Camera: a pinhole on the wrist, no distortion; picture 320 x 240 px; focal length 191.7 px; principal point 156.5 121.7 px. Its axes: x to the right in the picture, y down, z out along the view. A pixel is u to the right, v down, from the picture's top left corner.
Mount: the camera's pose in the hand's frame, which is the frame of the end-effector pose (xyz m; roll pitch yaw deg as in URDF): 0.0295 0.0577 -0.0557 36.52 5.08 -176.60
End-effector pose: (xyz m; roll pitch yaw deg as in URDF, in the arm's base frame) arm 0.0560 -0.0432 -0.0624 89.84 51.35 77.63
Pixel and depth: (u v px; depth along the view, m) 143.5 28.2 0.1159
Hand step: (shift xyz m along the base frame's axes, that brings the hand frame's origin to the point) 0.0359 0.1459 0.0877
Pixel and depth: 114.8 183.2 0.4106
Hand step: 0.3935 0.1210 0.0672
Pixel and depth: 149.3 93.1 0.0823
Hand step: 0.0254 0.1027 0.0540
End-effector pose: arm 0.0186 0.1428 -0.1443 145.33 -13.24 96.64
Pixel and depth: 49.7 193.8 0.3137
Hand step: 0.2650 0.2293 -0.0985
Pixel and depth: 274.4 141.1 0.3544
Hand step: 0.3374 -0.1672 -0.1111
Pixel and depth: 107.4 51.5 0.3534
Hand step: 0.3894 0.1070 0.1001
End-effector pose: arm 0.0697 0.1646 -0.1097 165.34 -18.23 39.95
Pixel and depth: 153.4 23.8 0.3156
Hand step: 0.2511 -0.2952 -0.0031
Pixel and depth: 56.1 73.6 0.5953
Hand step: 0.6506 -0.2649 -0.1125
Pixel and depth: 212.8 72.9 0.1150
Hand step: 0.0770 -0.1264 0.0156
